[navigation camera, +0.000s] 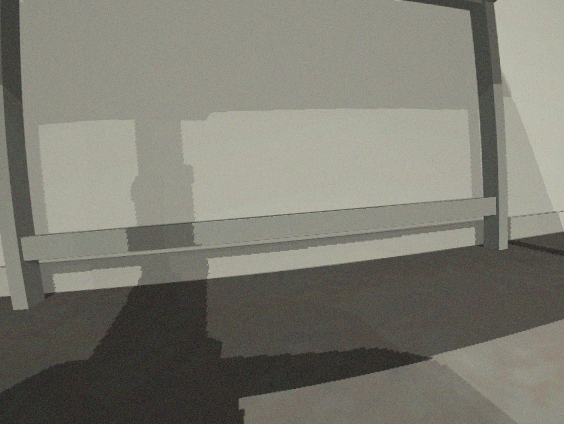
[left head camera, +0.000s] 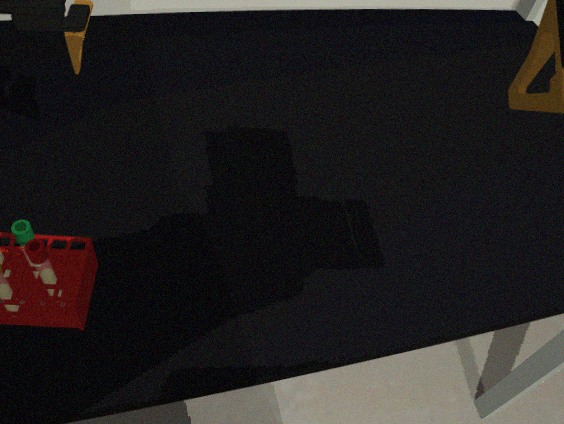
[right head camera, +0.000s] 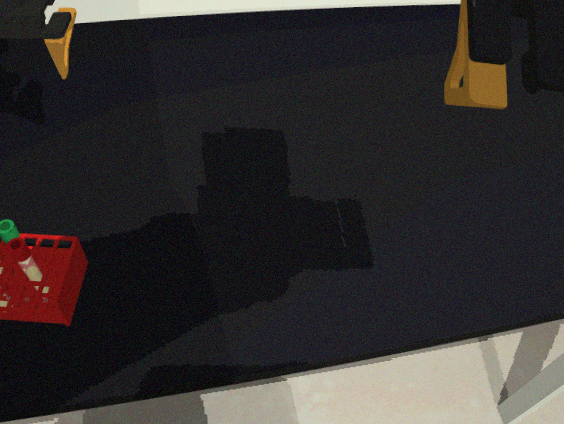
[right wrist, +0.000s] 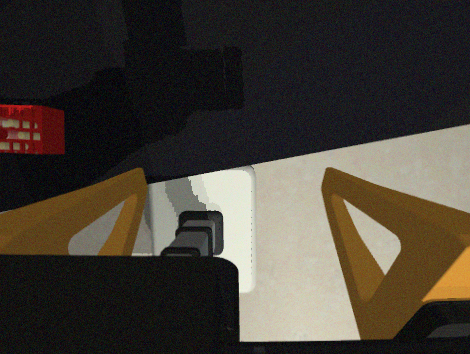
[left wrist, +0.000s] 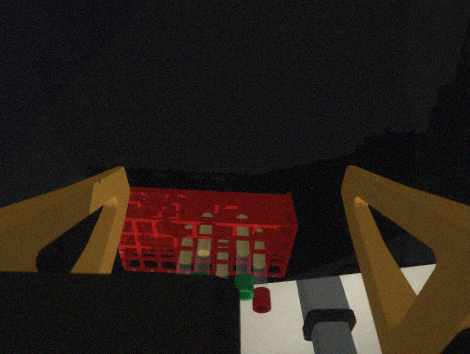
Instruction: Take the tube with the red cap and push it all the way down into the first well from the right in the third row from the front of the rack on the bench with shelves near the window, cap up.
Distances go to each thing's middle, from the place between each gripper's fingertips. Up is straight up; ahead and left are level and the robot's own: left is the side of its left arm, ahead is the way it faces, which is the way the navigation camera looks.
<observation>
Right now my right hand is 70 mm short of the rack (left wrist: 155,218), 480 mm to the right of it and 340 mm above it.
Right now my left hand is 190 mm past the rack, 30 mm to the right of it and 150 mm above it.
</observation>
